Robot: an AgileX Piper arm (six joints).
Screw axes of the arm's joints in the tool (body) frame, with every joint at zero. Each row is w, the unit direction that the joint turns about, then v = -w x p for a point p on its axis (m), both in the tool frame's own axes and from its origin. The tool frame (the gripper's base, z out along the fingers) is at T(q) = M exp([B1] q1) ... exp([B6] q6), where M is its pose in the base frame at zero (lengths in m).
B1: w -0.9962 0 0.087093 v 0 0.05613 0
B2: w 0 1 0 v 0.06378 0 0.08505
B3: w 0 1 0 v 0.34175 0 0.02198
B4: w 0 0 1 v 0 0 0
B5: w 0 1 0 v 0.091 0 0
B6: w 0 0 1 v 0 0 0
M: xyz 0.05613 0 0.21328 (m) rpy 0 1.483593 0 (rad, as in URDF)
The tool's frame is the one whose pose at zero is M.
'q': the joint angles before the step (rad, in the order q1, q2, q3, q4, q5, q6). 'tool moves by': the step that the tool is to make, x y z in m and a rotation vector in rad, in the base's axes. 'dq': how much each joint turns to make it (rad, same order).
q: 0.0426, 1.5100, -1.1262, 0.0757, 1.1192, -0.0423
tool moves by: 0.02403, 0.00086, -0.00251, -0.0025, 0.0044, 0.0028
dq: 0.0000, 0.0861, -0.0880, -0.0023, 0.0065, -0.0017
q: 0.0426, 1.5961, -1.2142, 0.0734, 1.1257, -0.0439
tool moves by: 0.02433, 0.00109, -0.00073, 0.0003, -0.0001, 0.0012
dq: 0.0000, 0.0843, -0.1010, -0.0001, 0.0166, 0.0000
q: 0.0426, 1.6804, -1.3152, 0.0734, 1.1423, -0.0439
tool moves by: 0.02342, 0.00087, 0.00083, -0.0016, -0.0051, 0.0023
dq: 0.0000, 0.0795, -0.1083, -0.0023, 0.0239, 0.0000
